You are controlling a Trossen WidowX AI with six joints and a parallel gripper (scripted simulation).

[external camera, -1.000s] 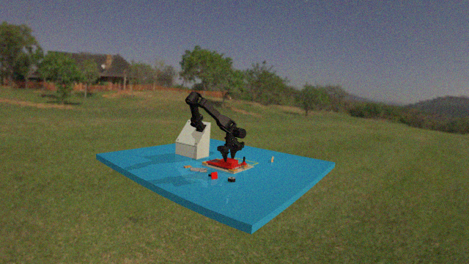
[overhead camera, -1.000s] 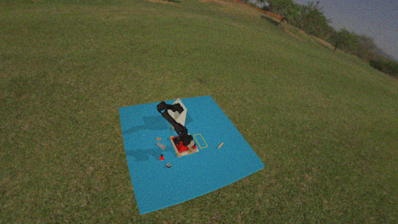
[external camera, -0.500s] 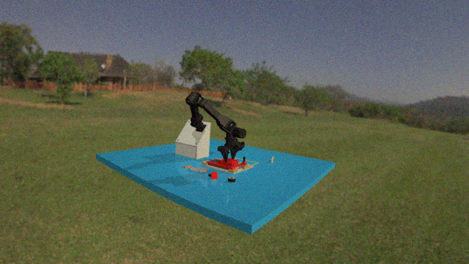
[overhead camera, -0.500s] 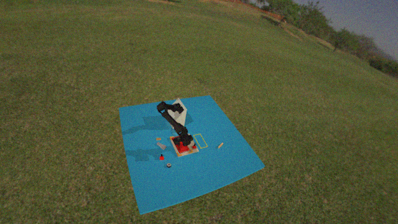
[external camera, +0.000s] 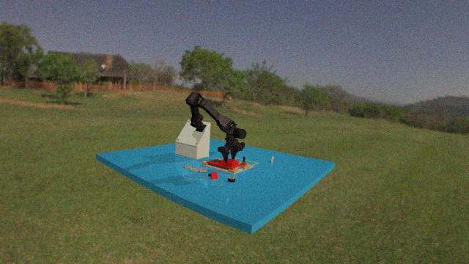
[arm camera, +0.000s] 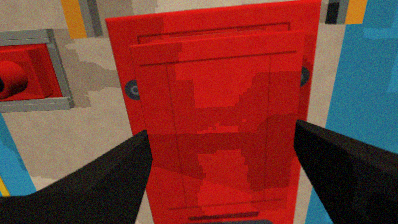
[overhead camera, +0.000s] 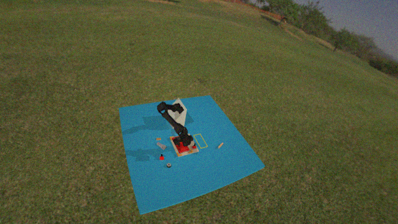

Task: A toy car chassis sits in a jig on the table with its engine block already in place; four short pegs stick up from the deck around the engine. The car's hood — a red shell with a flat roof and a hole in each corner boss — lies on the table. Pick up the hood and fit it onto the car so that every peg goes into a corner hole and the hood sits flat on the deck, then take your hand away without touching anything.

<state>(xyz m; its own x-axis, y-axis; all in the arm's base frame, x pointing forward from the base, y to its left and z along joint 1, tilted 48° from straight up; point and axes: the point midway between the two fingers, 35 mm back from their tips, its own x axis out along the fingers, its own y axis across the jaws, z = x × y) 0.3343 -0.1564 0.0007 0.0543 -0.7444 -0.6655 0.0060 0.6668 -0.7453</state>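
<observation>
Right now my gripper tip is right at the red hood. From my gripper tip the other things lie so: grey piece: 9 cm behind, 19 cm to the right, 4 cm below; then beige jig: 3 cm behind, 2 cm to the left, 3 cm below; then dark wheel: 15 cm ahead, 20 cm to the right, 3 cm below.
</observation>
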